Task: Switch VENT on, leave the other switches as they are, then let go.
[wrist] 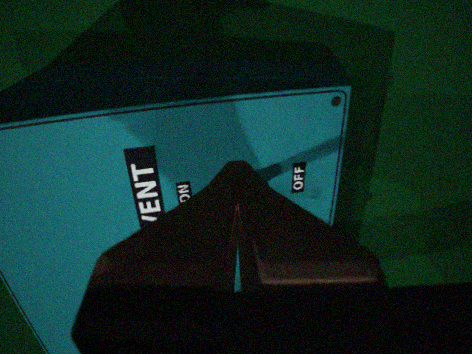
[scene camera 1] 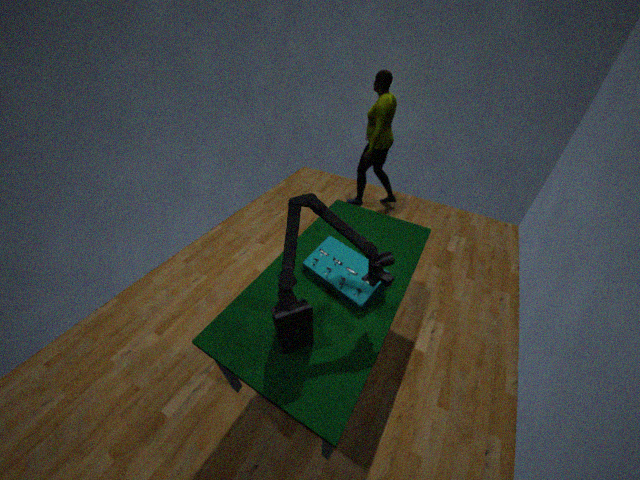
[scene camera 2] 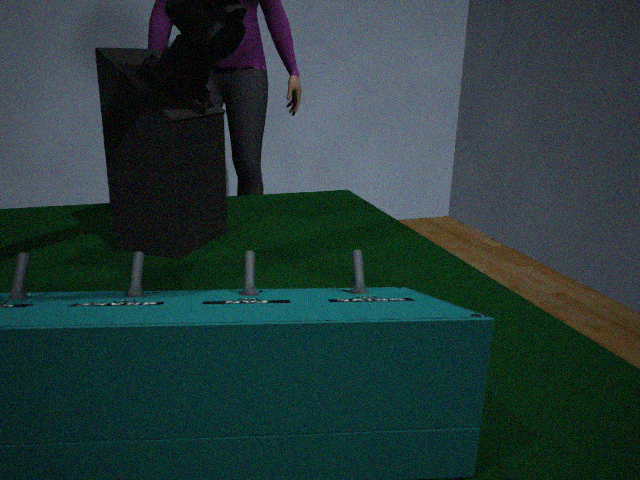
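Seen in the pictures: gripper, fingertip midpoint: (wrist: 237, 176) (scene camera 1: 373, 286); arm's base, link origin: (scene camera 1: 289, 306) (scene camera 2: 173, 86).
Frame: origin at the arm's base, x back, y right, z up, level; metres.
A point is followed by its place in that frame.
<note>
The teal switch box (scene camera 1: 338, 248) {z -0.143, x -0.590, y -0.202 m} (scene camera 2: 242, 382) {z -0.177, x -0.640, y -0.143 m} (wrist: 60, 165) {z -0.152, x -0.565, y 0.134 m} has a row of grey levers. In the wrist view, the VENT label (wrist: 143, 185) {z -0.168, x -0.516, y 0.110 m} lies left of the fingers, with the ON label (wrist: 184, 192) {z -0.177, x -0.489, y 0.100 m} partly covered and the OFF label (wrist: 298, 177) {z -0.204, x -0.408, y 0.100 m} to their right. The VENT lever (scene camera 1: 358, 291) {z -0.154, x -0.419, y 0.105 m} (scene camera 2: 19, 275) {z -0.169, x -0.438, y 0.097 m} is the end one in the row; in the wrist view it is hidden behind the fingers, and I cannot tell its position. My gripper (scene camera 1: 368, 280) {z -0.074, x -0.437, y 0.182 m} (wrist: 237, 176) {z -0.074, x -0.437, y 0.182 m} is shut and empty, low over the VENT end between ON and OFF. It does not show in scene camera 2.
Three other levers (scene camera 1: 315, 261) {z -0.166, x -0.424, y -0.255 m} (scene camera 1: 328, 271) {z -0.196, x -0.428, y -0.140 m} (scene camera 1: 342, 282) {z -0.199, x -0.424, y -0.018 m} stand along the box on one side of VENT. The box rests on a green table (scene camera 1: 242, 320) {z -0.275, x 0.143, y -0.279 m} (scene camera 2: 547, 403) {z -0.275, x -0.538, y -0.444 m}. The arm's base (scene camera 1: 293, 328) {z -0.061, x 0.039, y 0.071 m} (scene camera 2: 168, 180) {z -0.141, x -0.099, y 0.000 m} stands on the table. A person in yellow (scene camera 1: 381, 121) is beyond the table's far end.
</note>
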